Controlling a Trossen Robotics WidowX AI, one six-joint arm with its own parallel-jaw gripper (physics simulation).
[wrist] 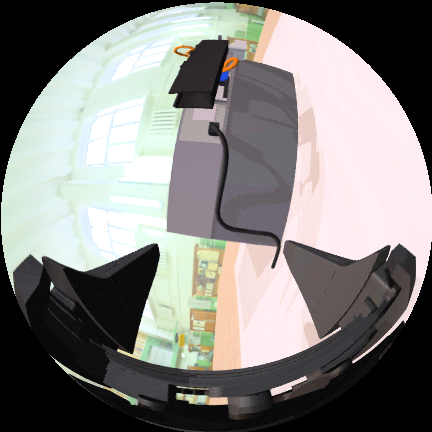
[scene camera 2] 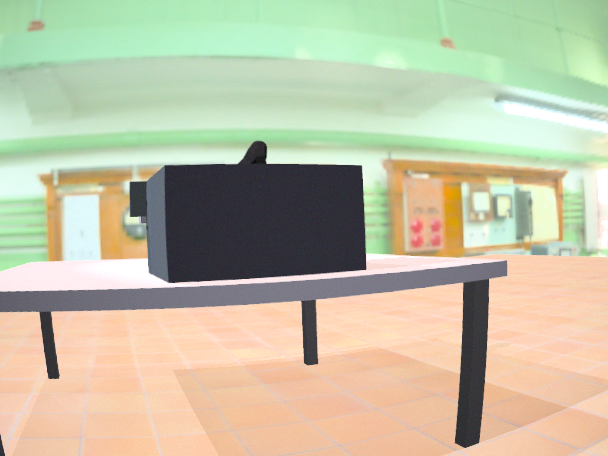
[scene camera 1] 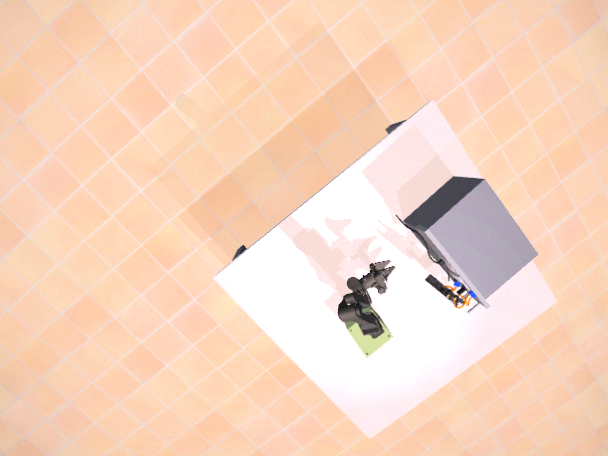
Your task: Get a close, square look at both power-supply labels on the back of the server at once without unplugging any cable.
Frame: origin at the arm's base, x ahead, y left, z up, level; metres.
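Seen in the pictures: gripper, fingertip midpoint: (wrist: 223,249) (scene camera 1: 392,263); arm's base at its link origin: (scene camera 1: 375,329).
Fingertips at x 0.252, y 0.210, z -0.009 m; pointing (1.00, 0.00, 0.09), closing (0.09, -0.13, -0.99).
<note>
Offsets run from my fingertips to a thing's middle. "spot": to the spot under its first point.
The server (scene camera 1: 482,235) (scene camera 2: 265,220) (wrist: 260,165) is a large grey box on the table; its cabled back faces the arm. In the wrist view it is seen at a slant. A black cable @(spot: 0.155 m ahead, 0.051 m right, 0.009 m up) (wrist: 222,170) runs from a black plug @(spot: 0.152 m ahead, 0.120 m right, 0.031 m up) (wrist: 214,128) down its back. A pale patch @(spot: 0.182 m ahead, 0.157 m right, 0.056 m up) (wrist: 204,114) lies beside the plug; no label text is readable, and I cannot tell whether it is a label. A black bracket @(0.106 m ahead, 0.245 m right, 0.067 m up) (wrist: 200,67) (scene camera 1: 440,287) juts out and hides part of the back. My gripper (scene camera 1: 391,264) (wrist: 223,249) is open and empty, apart from the server; in scene camera 2 the server hides it.
Orange cables @(spot: 0.127 m ahead, 0.316 m right, 0.066 m up) (scene camera 1: 459,301) (wrist: 230,65) and blue connectors @(spot: 0.184 m ahead, 0.304 m right, 0.096 m up) (scene camera 1: 472,294) (wrist: 224,76) are bunched near the bracket. The arm stands on a green base plate (scene camera 1: 366,346) on the white table (scene camera 1: 310,280) (scene camera 2: 430,276). The arm's dark upper part (scene camera 2: 258,151) shows above the server.
</note>
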